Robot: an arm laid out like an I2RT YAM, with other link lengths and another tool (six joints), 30 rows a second.
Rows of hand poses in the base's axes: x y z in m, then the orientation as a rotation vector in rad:
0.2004 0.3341 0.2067 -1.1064 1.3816 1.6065
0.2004 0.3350 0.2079 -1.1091 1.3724 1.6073
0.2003 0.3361 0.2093 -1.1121 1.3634 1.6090
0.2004 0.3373 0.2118 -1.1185 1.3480 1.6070
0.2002 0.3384 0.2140 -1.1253 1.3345 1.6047
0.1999 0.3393 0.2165 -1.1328 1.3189 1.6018
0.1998 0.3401 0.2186 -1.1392 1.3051 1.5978
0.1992 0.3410 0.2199 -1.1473 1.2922 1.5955
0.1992 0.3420 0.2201 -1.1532 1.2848 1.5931
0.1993 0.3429 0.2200 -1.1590 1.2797 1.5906
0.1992 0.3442 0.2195 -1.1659 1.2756 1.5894
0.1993 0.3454 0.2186 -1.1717 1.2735 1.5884
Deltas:
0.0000 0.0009 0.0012 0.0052 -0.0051 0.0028
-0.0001 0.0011 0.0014 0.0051 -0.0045 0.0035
0.0001 0.0012 0.0025 0.0072 -0.0112 0.0039
-0.0002 0.0011 0.0022 0.0057 -0.0105 0.0039
-0.0003 0.0009 0.0025 0.0067 -0.0121 0.0042
-0.0001 0.0008 0.0021 0.0057 -0.0115 0.0027
-0.0006 0.0009 0.0013 0.0046 -0.0105 0.0048
0.0000 0.0010 0.0002 0.0019 -0.0071 0.0029
0.0001 0.0009 -0.0001 0.0003 -0.0059 0.0026
-0.0001 0.0013 -0.0005 -0.0007 -0.0049 0.0040
0.0001 0.0012 -0.0009 -0.0015 -0.0034 0.0032

